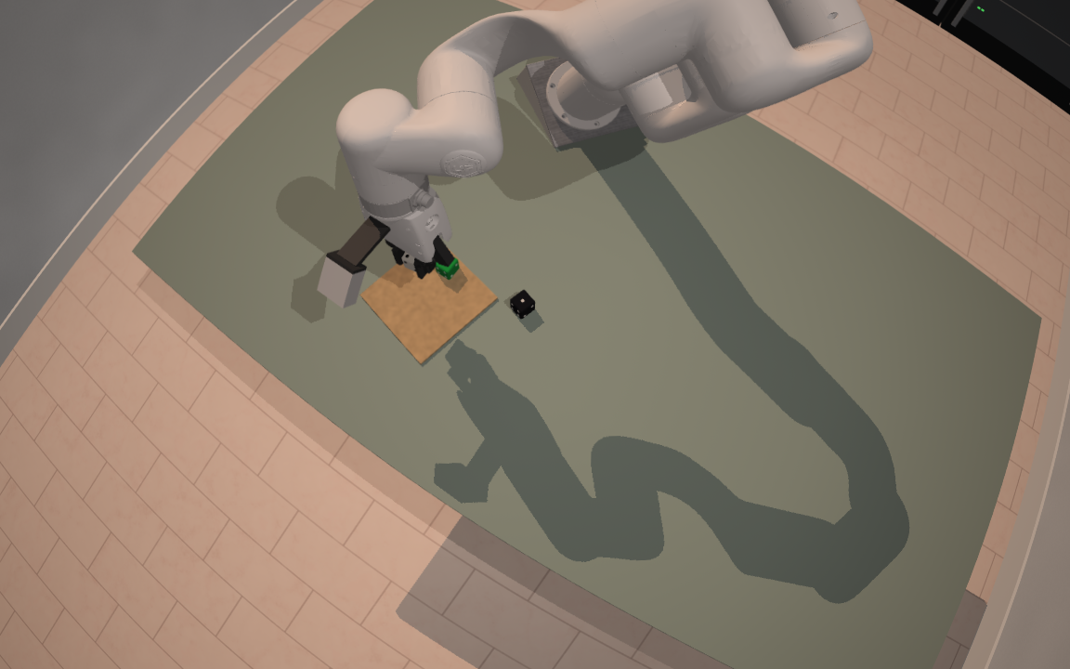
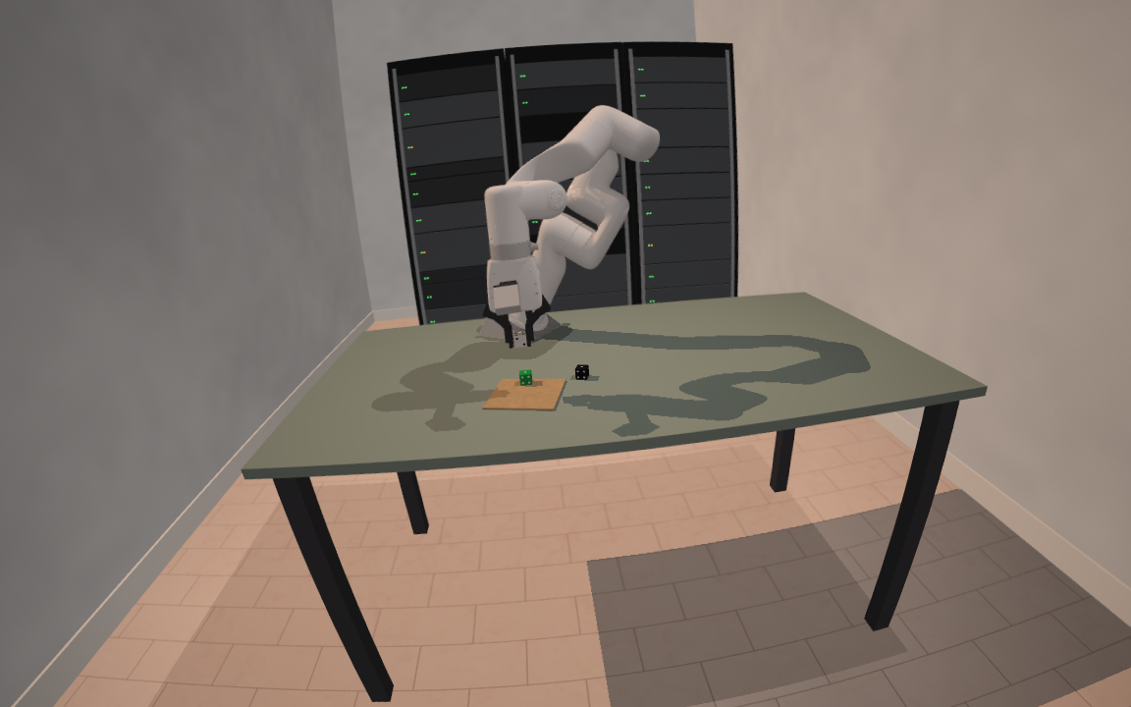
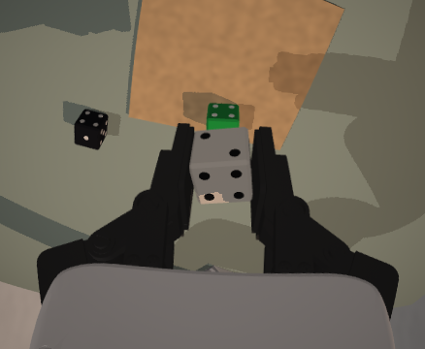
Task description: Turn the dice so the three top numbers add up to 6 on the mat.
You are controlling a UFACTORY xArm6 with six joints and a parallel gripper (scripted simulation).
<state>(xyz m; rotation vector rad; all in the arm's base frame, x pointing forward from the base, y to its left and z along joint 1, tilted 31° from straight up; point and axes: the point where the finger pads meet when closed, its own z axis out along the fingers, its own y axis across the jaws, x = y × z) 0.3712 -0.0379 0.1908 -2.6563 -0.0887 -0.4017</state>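
My hand is 120 mm above the brown mat. Round my hand: white die 10 mm below; then black die 70 mm behind, 110 mm to the left, 110 mm below; then green die 50 mm behind, 110 mm below.
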